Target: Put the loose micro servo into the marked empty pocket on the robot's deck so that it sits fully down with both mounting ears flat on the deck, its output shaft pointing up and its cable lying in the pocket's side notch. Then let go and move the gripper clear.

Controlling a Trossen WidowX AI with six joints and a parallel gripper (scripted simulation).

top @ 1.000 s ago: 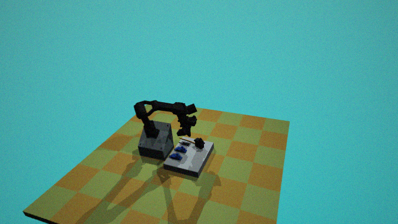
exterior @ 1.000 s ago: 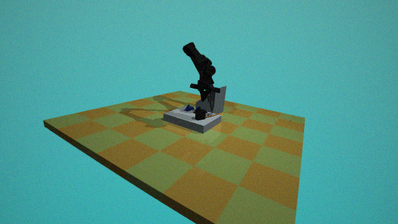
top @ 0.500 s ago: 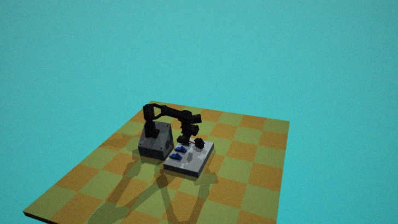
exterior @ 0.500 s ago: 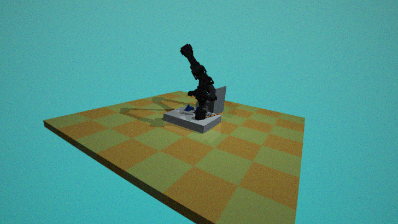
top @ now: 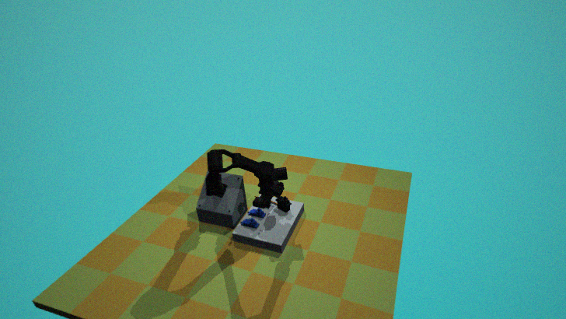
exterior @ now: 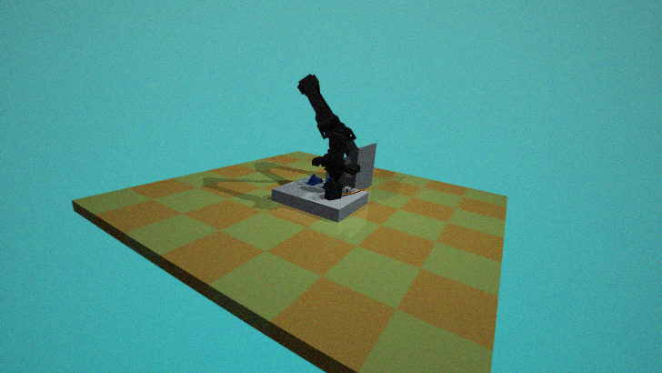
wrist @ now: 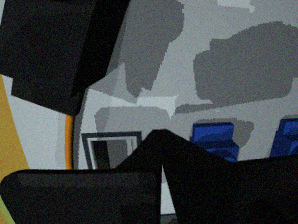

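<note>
The grey deck lies 70 mm ahead of my gripper tip, 50 mm below it and 40 mm to the right of it.
</note>
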